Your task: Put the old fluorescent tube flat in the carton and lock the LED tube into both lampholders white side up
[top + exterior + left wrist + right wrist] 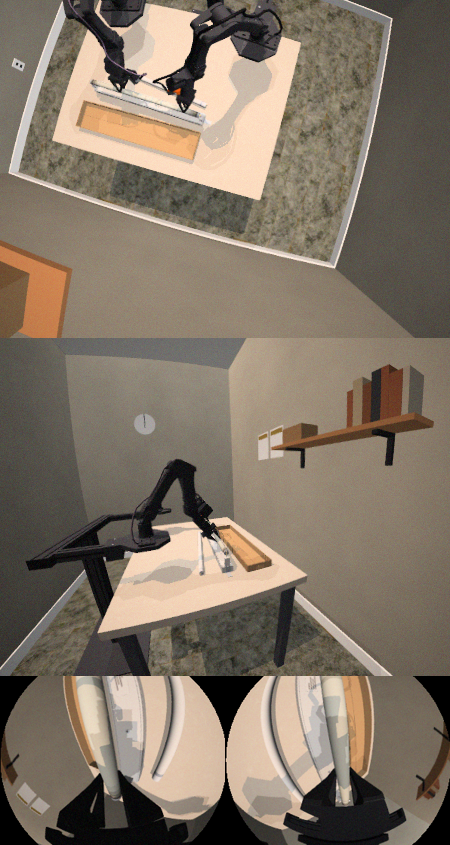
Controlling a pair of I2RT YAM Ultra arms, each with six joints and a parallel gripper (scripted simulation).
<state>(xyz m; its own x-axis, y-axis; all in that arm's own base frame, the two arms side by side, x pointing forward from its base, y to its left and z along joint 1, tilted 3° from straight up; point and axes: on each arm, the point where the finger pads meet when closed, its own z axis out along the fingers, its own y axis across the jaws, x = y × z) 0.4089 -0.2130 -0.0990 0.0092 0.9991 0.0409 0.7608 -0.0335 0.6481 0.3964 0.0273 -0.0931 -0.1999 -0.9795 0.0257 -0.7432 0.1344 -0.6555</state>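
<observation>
The old fluorescent tube is 10 mm ahead of my right hand and 120 mm to the left of it. The rest, counted from my right hand: carton (160 mm ahead, 100 mm to the left, 90 mm below); then light fixture (10 mm ahead, 120 mm to the left, 60 mm below); then LED tube (100 mm behind, 120 mm to the left, 100 mm below).
</observation>
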